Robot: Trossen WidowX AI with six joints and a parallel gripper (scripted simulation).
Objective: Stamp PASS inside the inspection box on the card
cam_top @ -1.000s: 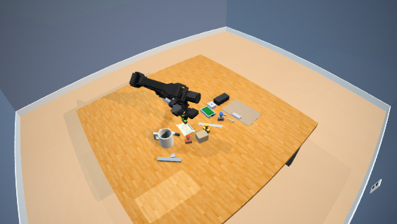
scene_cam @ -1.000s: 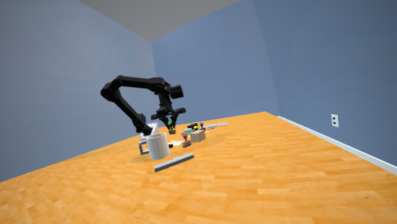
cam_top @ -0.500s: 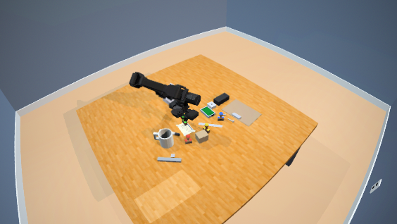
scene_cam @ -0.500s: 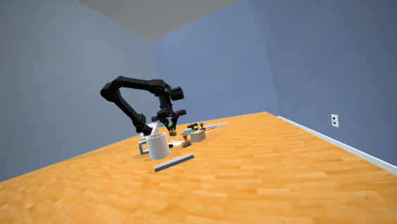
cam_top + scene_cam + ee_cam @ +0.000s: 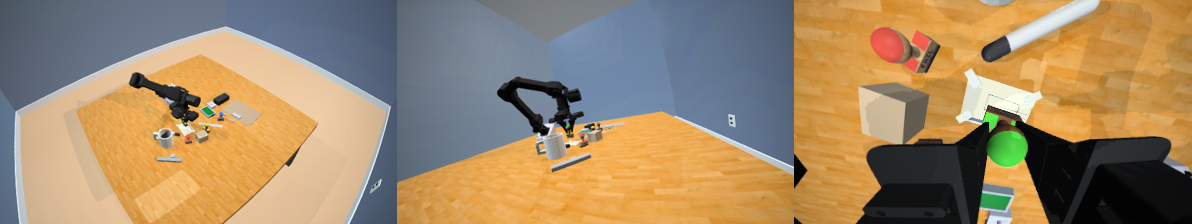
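The white card is 60 mm below my gripper tip. Also, from my gripper tip: red stamp: 100 mm ahead, 60 mm to the right, 40 mm below; green-knobbed stamp: right at my gripper tip; marker: 90 mm to the right, 50 mm below, 20 mm behind.
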